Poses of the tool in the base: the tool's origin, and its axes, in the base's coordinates. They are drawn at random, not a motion.
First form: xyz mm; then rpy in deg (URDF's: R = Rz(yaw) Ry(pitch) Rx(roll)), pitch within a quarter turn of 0, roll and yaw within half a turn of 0.
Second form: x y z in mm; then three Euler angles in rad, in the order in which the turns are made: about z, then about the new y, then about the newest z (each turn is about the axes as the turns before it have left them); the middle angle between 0 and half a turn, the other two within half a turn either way. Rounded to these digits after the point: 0 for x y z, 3 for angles.
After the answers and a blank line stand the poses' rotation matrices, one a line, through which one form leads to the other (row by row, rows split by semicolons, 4 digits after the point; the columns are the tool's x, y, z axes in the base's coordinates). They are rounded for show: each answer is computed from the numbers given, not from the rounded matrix.
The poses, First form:
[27 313 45 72.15 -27.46 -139.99]
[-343 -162 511 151.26 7.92 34.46]
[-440 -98 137 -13.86 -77.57 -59.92]
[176 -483 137 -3.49 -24.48 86.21]
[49 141 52 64.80 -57.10 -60.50]
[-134 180 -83 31.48 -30.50 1.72]
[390 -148 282 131.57 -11.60 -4.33]
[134 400 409 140.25 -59.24 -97.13]
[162 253 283 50.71 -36.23 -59.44]
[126 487 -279 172.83 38.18 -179.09]
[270 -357 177 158.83 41.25 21.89]
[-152 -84 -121 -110.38 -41.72 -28.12]
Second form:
[27 313 45 2.122 1.295 2.071]
[-343 -162 511 -1.216 2.623 1.289]
[-440 -98 137 1.848 1.360 -3.089]
[176 -483 137 -1.783 0.431 -3.009]
[49 141 52 -3.003 1.337 2.612]
[-134 180 -83 -2.233 0.745 2.416]
[390 -148 282 -1.470 2.278 1.839]
[134 400 409 -2.464 1.975 2.778]
[162 253 283 -3.059 1.035 2.329]
[126 487 -279 0.217 2.465 0.157]
[270 -357 177 -2.228 2.348 0.391]
[-152 -84 -121 0.838 1.834 -2.331]

-0.6796 0.5333 -0.5037; -0.5705 0.0474 0.8199; 0.4611 0.8446 0.2720
0.8167 0.5508 0.1725; 0.5604 -0.6855 -0.4648; -0.1378 0.4762 -0.8684
0.1079 0.9574 -0.2679; -0.1863 0.2842 0.9405; 0.9766 -0.0516 0.2090
0.0602 -0.9943 -0.0881; 0.9081 0.0911 -0.4087; 0.4144 -0.0554 0.9084
0.2675 -0.0035 -0.9636; -0.4728 0.8709 -0.1344; 0.8396 0.4915 0.2313
0.8612 -0.2905 -0.4170; 0.0259 0.8445 -0.5350; 0.5075 0.4499 0.7348
0.9768 -0.2001 0.0766; -0.0740 -0.6503 -0.7561; 0.2011 0.7329 -0.6500
-0.0635 -0.6947 -0.7165; -0.5075 0.6407 -0.5762; 0.8593 0.3270 -0.3932
0.4101 0.3127 -0.8567; -0.6946 0.7159 -0.0712; 0.5910 0.6243 0.5108
-0.7860 -0.0929 0.6112; -0.0125 0.9908 0.1345; -0.6181 0.0981 -0.7799
0.6976 0.5686 -0.4359; 0.2803 -0.7765 -0.5643; -0.6593 0.2715 -0.7011
0.6583 0.3861 0.6462; -0.3518 -0.6012 0.7175; 0.6655 -0.6997 -0.2599

